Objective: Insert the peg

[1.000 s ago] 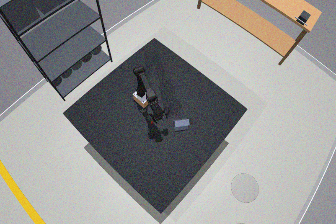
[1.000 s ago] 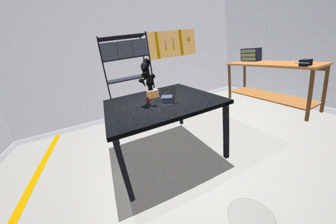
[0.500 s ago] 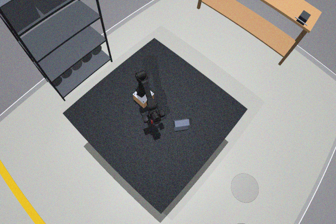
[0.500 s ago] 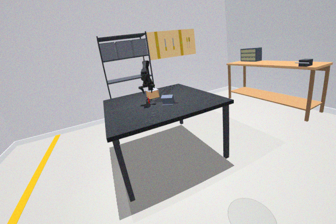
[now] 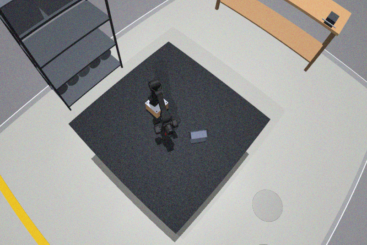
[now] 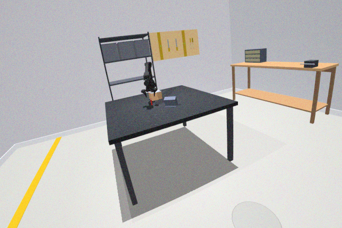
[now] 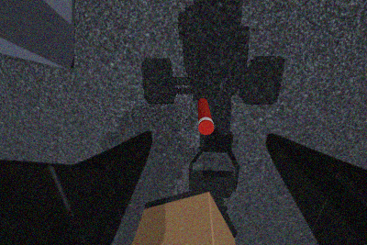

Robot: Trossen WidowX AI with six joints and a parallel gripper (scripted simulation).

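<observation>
Right now the red peg is 4 cm below my gripper tip. The rest, counted from my gripper tip: grey sloped panel: 22 cm ahead, 14 cm to the left, 5 cm below.
</observation>
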